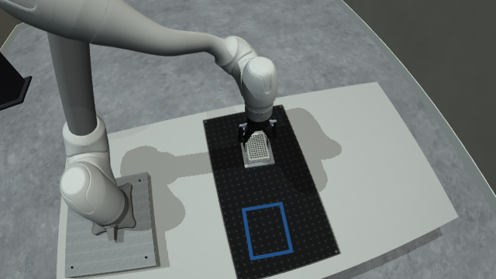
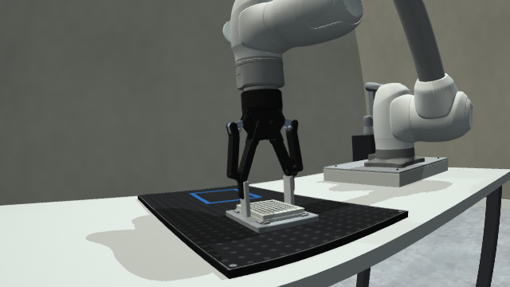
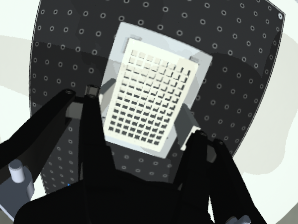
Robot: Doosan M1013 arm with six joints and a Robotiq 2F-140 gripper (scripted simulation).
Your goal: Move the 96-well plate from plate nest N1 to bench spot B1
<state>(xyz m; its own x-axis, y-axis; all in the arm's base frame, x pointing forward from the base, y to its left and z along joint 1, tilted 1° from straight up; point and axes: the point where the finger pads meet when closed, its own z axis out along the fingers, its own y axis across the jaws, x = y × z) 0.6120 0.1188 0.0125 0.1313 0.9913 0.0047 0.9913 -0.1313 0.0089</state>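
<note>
The white 96-well plate lies 20 mm below my hand. Also, from my hand: grey plate nest N1 (40 mm below).
</note>
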